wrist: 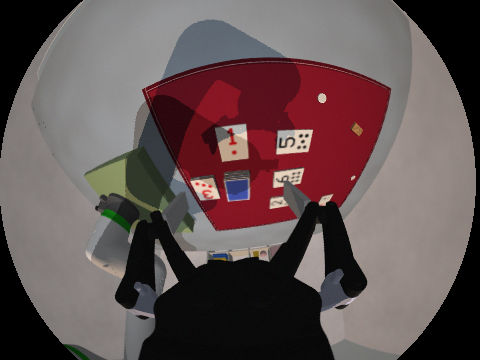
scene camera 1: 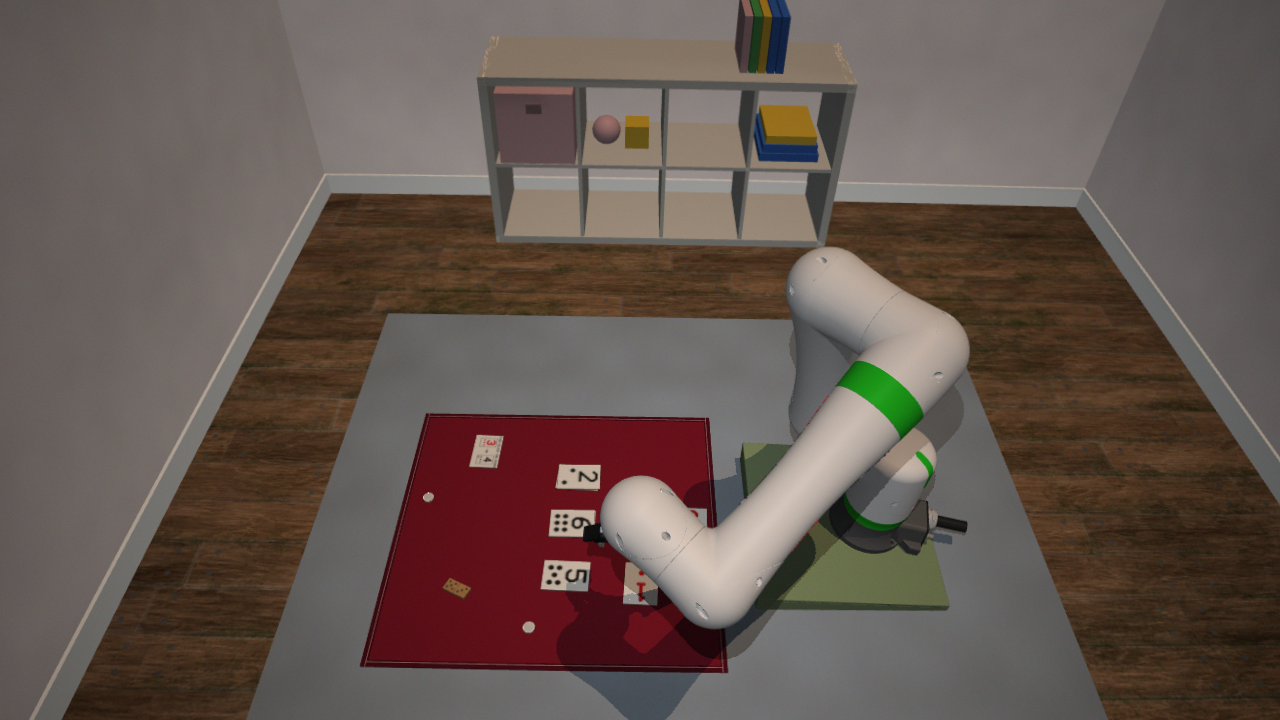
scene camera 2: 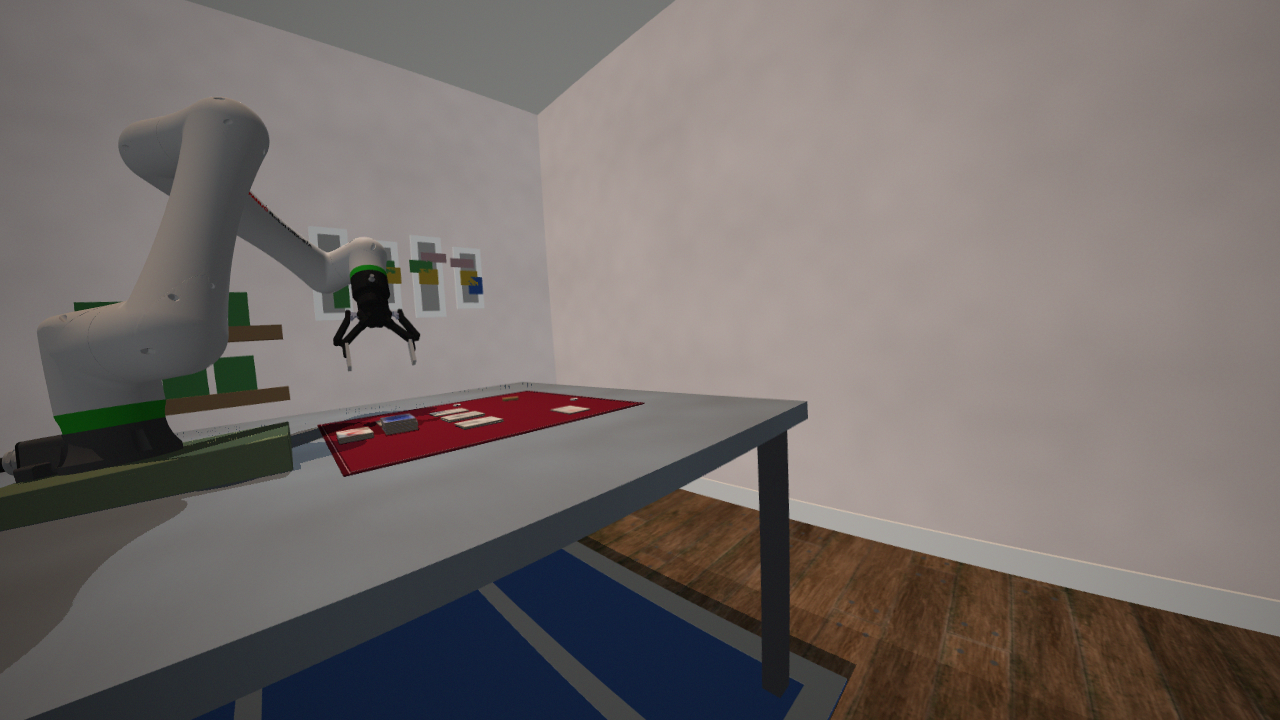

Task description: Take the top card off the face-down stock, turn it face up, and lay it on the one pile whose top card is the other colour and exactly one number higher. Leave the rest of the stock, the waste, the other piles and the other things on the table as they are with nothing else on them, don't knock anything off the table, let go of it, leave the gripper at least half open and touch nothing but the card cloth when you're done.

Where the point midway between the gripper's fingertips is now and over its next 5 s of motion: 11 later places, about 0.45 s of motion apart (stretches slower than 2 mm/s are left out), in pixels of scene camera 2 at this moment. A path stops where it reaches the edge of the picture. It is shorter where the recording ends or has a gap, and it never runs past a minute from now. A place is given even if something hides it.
My gripper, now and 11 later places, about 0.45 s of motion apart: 383,365; 382,366; 383,366; 384,370; 386,375; 387,381; 388,386; 389,390; 390,399; 390,407; 392,415; 392,416
